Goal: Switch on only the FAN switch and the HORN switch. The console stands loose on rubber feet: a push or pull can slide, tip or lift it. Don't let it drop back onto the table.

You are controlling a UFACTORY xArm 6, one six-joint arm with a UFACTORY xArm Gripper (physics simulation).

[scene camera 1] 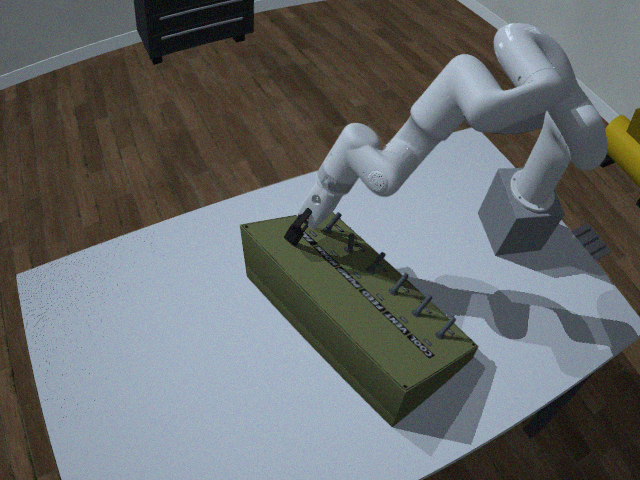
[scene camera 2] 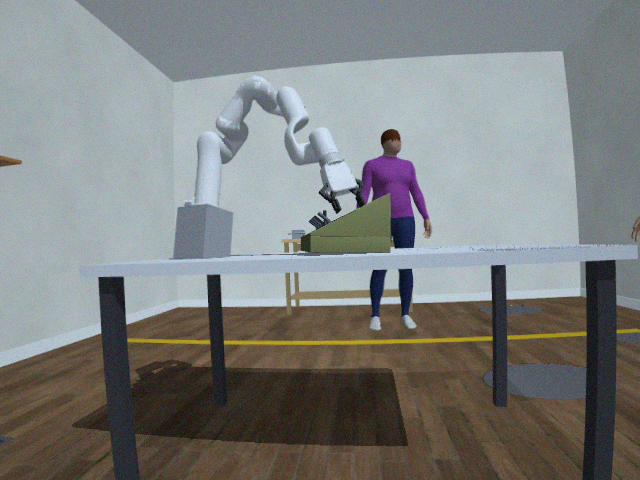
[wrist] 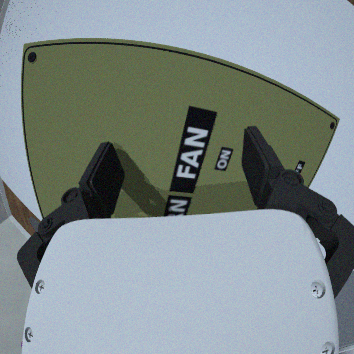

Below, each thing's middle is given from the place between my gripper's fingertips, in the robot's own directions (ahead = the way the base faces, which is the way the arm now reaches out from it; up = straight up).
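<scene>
The olive wedge console (scene camera 1: 394,357) sits 18 cm to the left of my hand, and it's 6 cm below my hand and 2 cm behind it.
</scene>
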